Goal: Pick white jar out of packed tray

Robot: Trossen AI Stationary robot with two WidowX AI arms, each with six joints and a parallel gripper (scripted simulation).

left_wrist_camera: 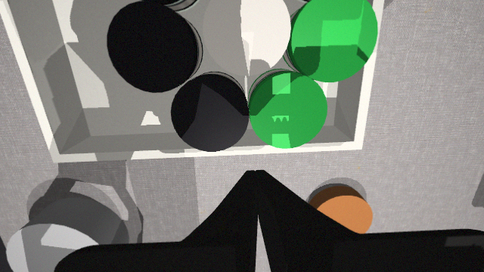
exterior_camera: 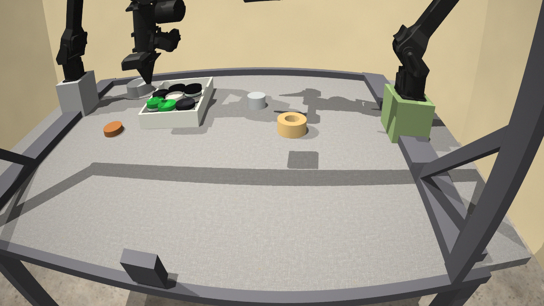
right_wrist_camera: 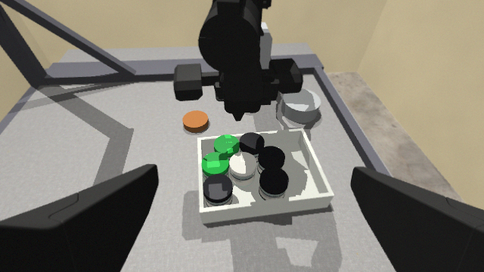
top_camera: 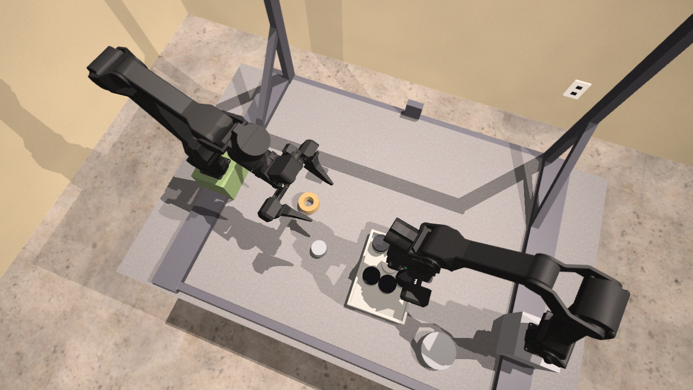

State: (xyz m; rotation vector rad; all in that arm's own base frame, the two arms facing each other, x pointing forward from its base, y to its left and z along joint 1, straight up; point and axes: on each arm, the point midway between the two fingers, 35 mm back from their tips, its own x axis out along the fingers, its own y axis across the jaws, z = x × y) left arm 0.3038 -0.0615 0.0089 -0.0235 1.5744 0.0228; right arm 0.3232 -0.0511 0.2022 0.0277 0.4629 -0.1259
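Right now my left hand is 30 mm short of the black-capped jar, 20 mm to the left of it and 90 mm above it. From my left hand the other things lie so: white jar: 10 mm ahead, 70 mm to the right, 90 mm below; orange disc: 100 mm behind, 80 mm to the left, 110 mm below; green-capped jar: 20 mm behind, 20 mm to the right, 90 mm below.
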